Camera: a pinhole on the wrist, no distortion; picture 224 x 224 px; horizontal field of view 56.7 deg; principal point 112.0 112.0 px. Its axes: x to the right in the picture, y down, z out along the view. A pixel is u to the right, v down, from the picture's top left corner.
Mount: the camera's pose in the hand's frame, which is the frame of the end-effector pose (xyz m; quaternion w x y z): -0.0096 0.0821 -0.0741 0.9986 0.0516 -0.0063 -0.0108
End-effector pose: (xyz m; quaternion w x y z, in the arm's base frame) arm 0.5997 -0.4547 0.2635 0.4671 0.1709 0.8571 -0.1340
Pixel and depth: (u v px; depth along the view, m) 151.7 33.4 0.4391
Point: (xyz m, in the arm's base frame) 0.7740 -0.6967 0.0349
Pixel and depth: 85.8 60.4 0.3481
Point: 0.8121 -0.6022 0.1785
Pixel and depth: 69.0 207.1 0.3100
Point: 0.9056 -0.3892 0.1826
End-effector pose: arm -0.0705 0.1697 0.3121 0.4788 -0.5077 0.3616 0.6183
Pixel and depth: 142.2 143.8 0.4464
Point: -0.2767 0.5048 0.3430
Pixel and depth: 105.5 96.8 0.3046
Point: -0.1612 0.3676 0.3846
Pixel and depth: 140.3 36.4 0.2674
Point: -0.0810 0.3566 0.3338
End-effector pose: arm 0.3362 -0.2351 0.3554 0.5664 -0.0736 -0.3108 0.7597
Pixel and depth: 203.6 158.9 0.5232
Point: -0.0676 -0.2414 0.6963
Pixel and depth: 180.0 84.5 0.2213
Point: 0.2256 -0.2421 0.4682
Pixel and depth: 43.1 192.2 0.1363
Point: 0.2258 -0.3314 0.3274
